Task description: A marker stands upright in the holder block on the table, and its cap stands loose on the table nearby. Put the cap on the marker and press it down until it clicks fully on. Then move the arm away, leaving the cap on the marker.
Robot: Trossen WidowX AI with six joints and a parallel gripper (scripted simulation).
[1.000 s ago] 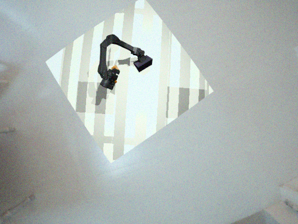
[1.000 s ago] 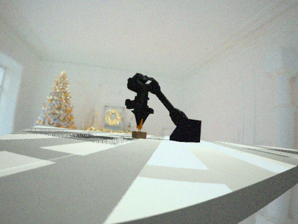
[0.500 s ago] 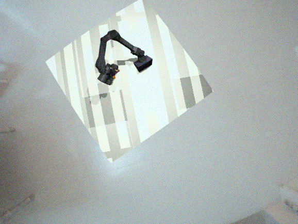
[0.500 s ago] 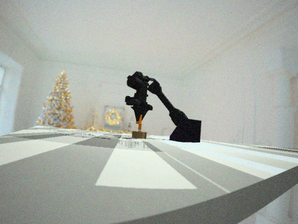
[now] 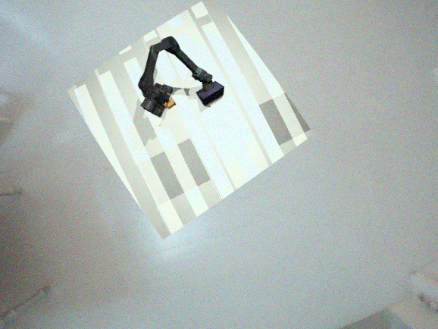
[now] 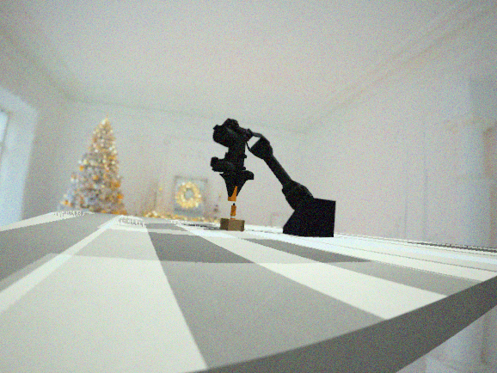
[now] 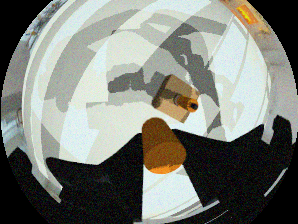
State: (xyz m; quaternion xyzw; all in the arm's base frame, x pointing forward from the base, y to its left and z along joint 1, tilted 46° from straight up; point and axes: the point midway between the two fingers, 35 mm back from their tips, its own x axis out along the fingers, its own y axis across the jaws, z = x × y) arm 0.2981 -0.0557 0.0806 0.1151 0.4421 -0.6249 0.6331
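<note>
My gripper tip is 9 cm above the holder block, 4 cm to the left of it and 4 cm past it. The rest, counted from my gripper tip: orange cap: 1 cm above.
</note>
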